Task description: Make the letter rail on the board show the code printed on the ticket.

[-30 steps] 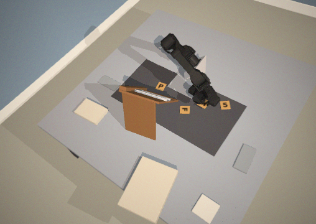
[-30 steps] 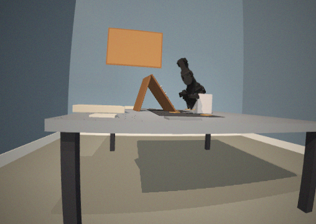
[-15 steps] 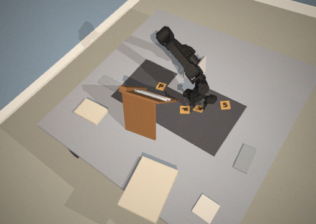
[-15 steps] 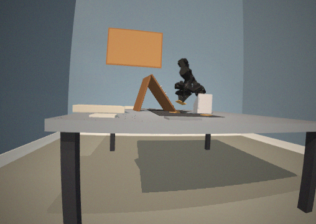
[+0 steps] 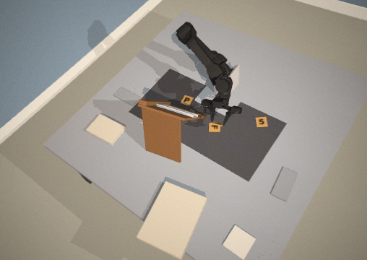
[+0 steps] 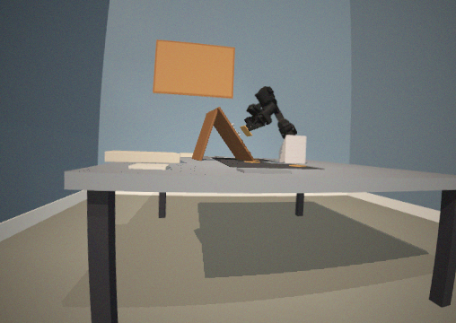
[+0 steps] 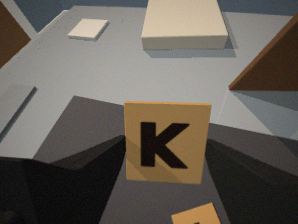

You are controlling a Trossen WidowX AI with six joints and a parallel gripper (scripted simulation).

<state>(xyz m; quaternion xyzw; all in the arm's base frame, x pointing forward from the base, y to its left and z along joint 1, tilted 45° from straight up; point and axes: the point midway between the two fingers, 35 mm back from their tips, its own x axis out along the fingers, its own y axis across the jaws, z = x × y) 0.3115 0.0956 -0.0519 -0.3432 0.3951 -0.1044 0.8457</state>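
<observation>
Right now my gripper tip is 40 mm past the white ticket, 180 mm to the left of it and 70 mm above it. Also, from my gripper tip: f tile (60 mm behind, 50 mm to the right, 150 mm below); then k tile (right at my gripper tip); then dark mat (130 mm behind, 130 mm to the right, 150 mm below).
</observation>
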